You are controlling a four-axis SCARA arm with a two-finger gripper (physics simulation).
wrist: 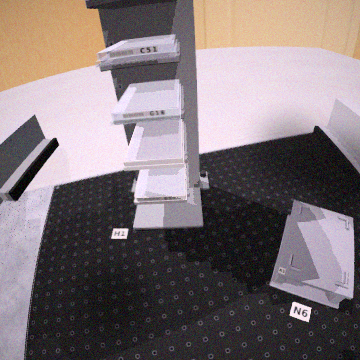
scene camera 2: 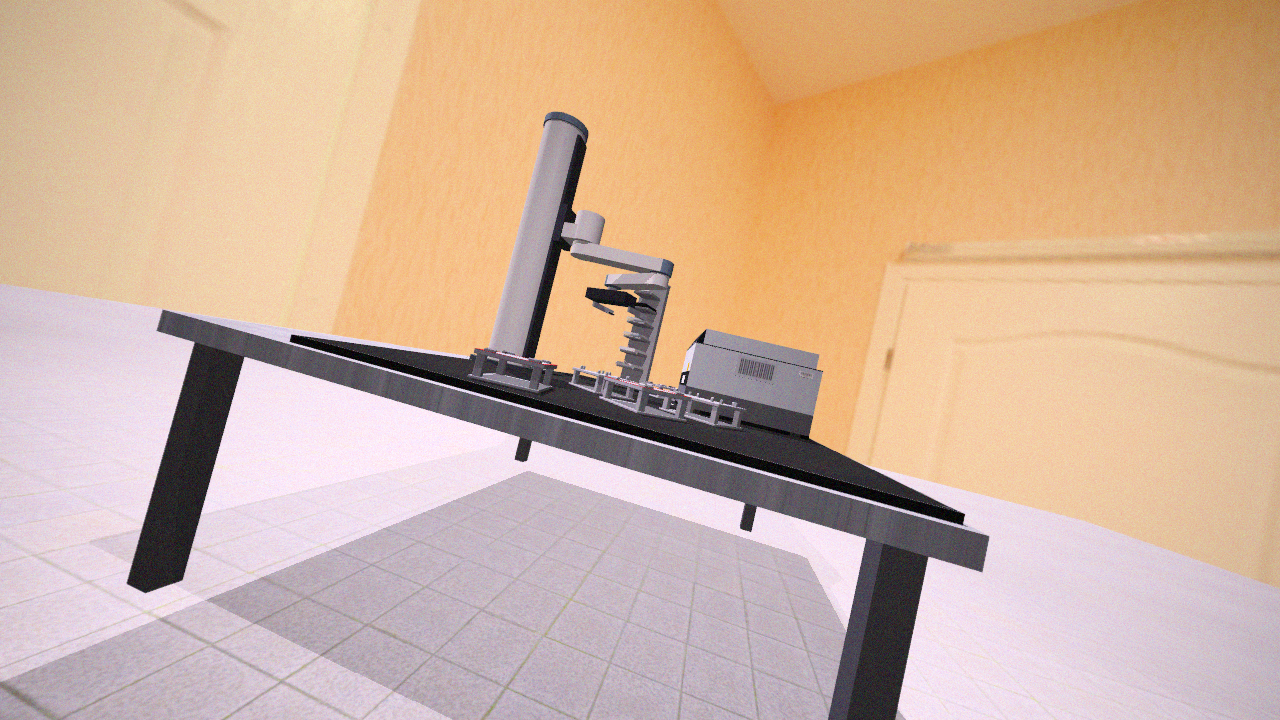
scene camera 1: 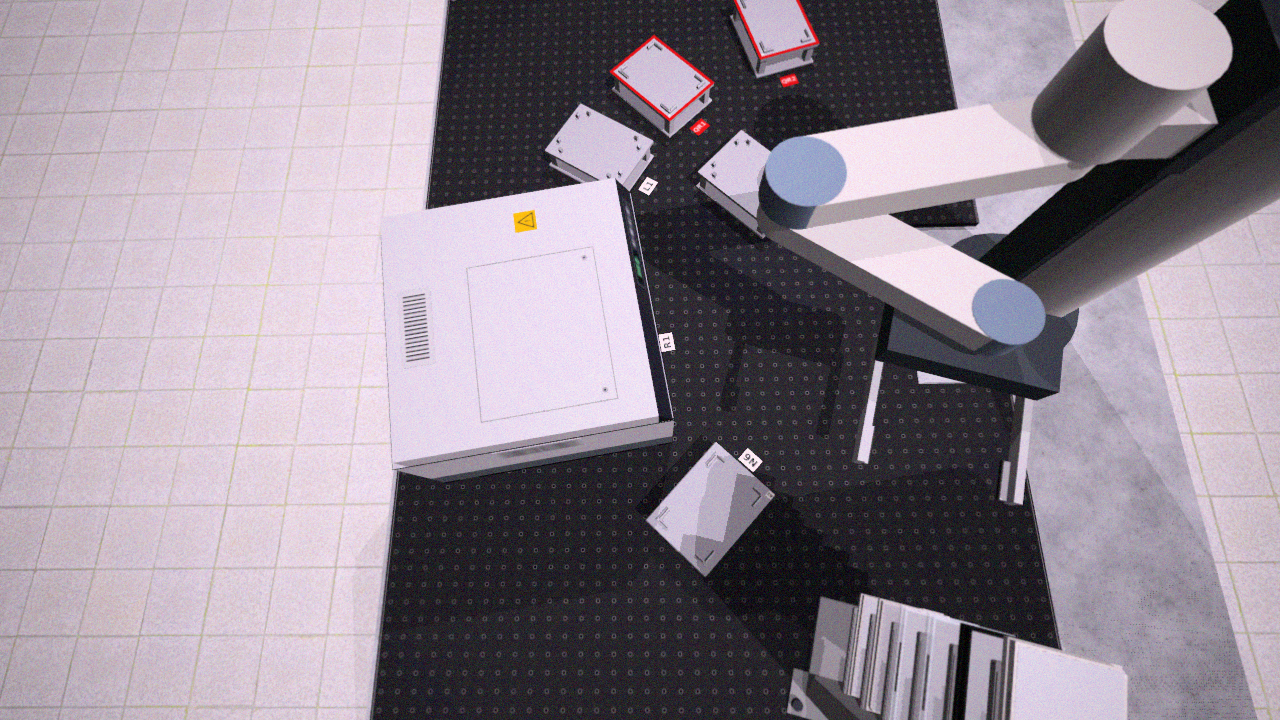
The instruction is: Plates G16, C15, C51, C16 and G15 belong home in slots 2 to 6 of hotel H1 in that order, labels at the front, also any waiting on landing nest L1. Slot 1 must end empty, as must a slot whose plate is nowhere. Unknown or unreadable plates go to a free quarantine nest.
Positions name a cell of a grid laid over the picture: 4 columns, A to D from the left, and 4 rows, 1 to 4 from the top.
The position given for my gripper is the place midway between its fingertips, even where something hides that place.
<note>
My gripper (scene camera 2: B2) carries nothing.
My gripper is seen too in the wrist view (wrist: B2).
</note>
